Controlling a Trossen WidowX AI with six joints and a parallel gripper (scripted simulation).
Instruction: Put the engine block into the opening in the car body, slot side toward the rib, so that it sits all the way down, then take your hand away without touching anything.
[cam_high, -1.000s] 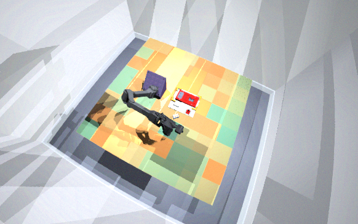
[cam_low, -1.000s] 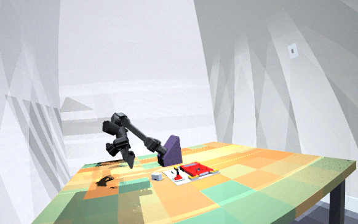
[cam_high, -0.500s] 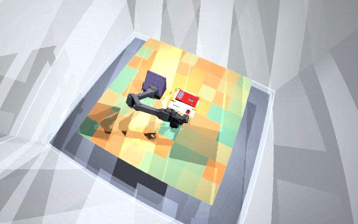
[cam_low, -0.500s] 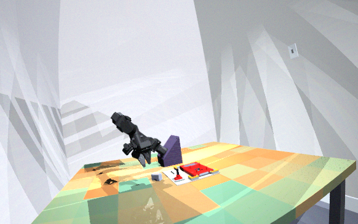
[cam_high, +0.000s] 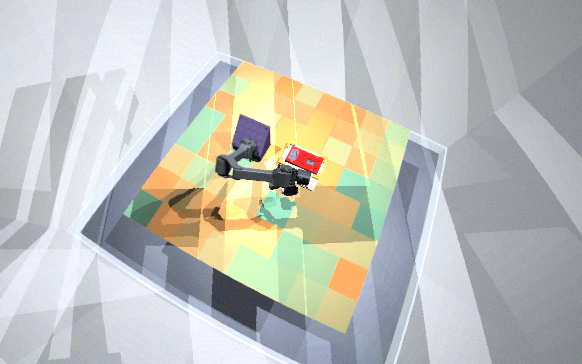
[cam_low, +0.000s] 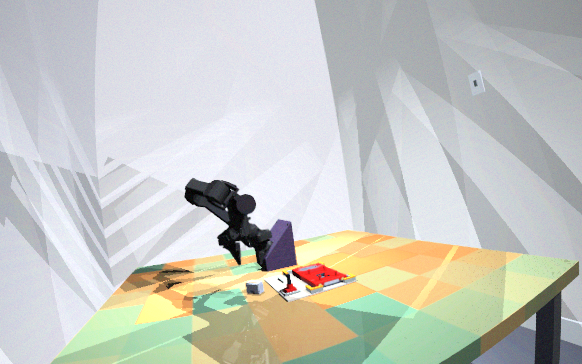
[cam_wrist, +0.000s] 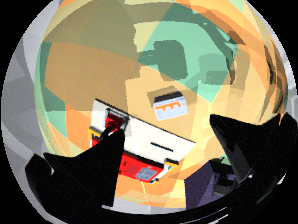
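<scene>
Now: the grey engine block 8 cm below my gripper tip and 1 cm behind it.
</scene>
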